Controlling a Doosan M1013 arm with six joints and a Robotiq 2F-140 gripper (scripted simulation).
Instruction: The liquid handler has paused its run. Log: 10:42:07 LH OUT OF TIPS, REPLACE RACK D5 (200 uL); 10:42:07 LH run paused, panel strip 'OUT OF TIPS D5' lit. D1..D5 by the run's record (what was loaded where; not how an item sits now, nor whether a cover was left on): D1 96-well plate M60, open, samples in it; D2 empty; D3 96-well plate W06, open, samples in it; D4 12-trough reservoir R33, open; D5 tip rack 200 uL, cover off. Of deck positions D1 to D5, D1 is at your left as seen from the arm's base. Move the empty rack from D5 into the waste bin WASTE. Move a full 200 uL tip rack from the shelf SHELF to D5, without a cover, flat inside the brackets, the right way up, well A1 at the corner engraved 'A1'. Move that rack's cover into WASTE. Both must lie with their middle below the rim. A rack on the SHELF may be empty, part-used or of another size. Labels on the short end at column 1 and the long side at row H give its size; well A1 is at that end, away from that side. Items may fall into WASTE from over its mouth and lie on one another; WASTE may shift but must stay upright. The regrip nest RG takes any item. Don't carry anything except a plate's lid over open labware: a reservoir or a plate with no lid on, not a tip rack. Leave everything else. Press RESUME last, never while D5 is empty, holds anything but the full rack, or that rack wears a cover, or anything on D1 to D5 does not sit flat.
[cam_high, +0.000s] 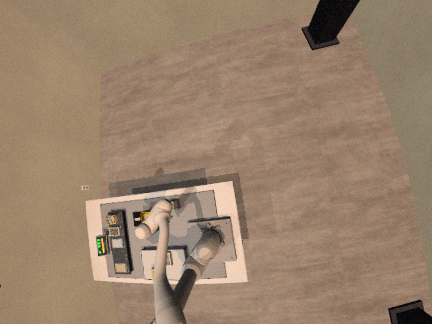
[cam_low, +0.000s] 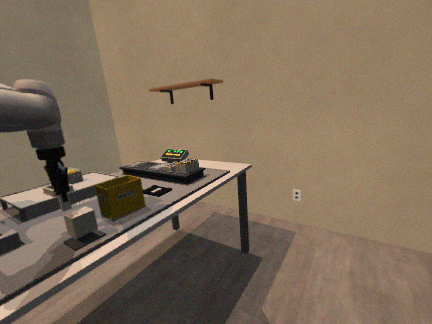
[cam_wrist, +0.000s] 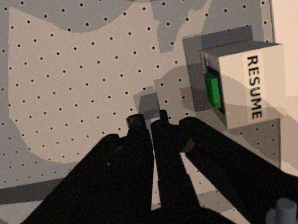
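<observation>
Now: the grey resume box 7 cm to the right of my hand, 6 cm below it and 1 cm behind it. Round my hand: yellow waste bin (20 cm ahead, 8 cm below, 3 cm to the right); then clear rack cover (21 cm ahead, 3 cm below, 2 cm to the right); then shelf label (27 cm to the left, 19 cm ahead, 13 cm below).
</observation>
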